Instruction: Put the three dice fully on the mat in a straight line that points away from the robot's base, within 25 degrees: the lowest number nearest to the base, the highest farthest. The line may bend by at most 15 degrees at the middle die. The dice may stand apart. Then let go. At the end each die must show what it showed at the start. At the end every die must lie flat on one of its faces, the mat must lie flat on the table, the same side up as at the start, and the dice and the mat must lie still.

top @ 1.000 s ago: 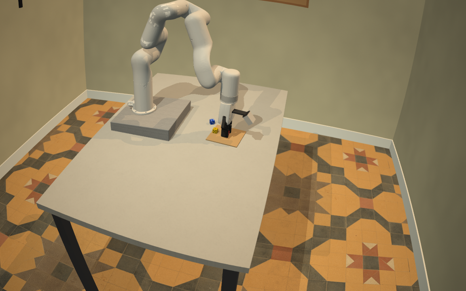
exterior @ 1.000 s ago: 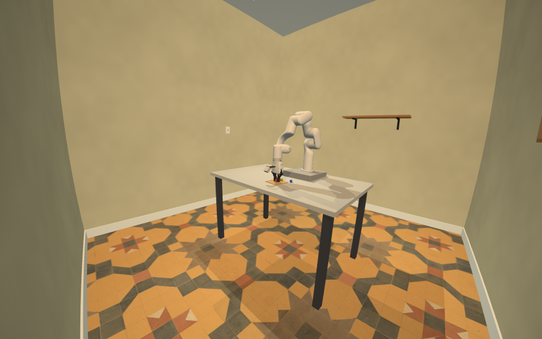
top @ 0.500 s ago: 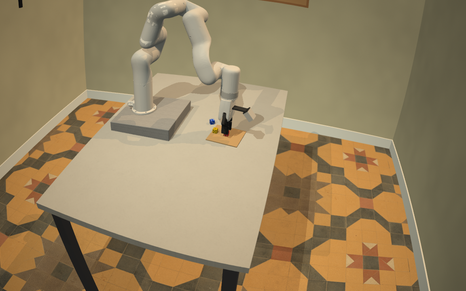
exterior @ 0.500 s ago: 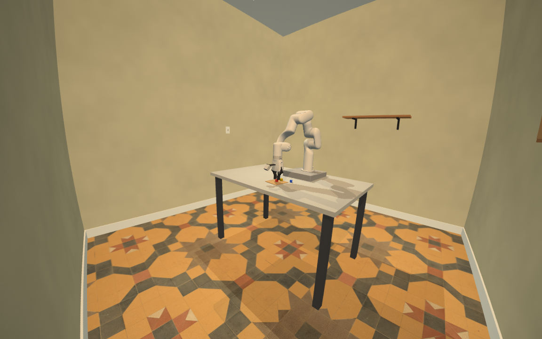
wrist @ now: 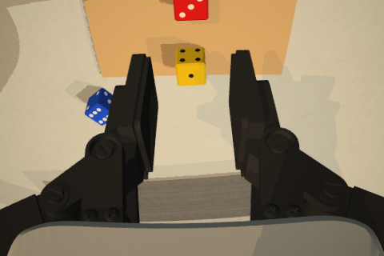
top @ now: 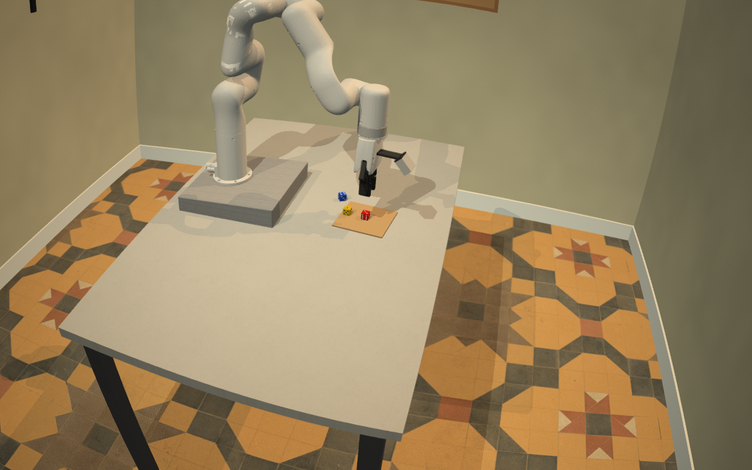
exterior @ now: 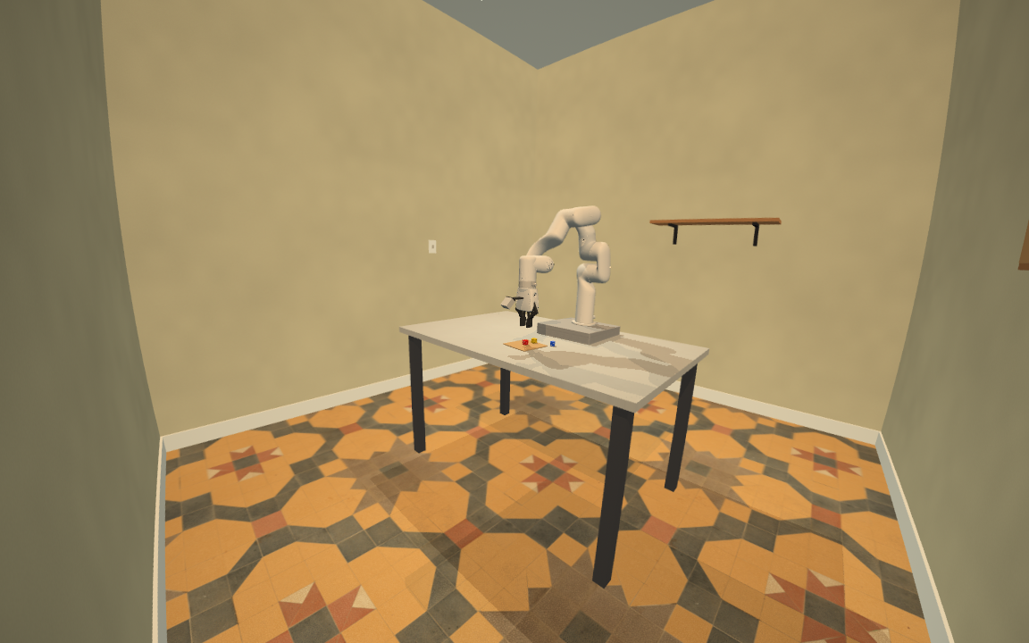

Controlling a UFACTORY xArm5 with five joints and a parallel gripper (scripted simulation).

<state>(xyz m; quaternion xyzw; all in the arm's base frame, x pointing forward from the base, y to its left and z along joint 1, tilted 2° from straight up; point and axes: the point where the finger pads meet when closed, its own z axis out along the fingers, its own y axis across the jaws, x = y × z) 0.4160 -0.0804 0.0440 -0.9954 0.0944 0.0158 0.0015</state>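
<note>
Right now the blue die is 80 mm behind my hand, 90 mm to the left of it and 100 mm below it. From my hand the other things lie so: red die: 90 mm below; yellow die: 50 mm behind, 10 mm to the left, 90 mm below; mat: 100 mm below.
</note>
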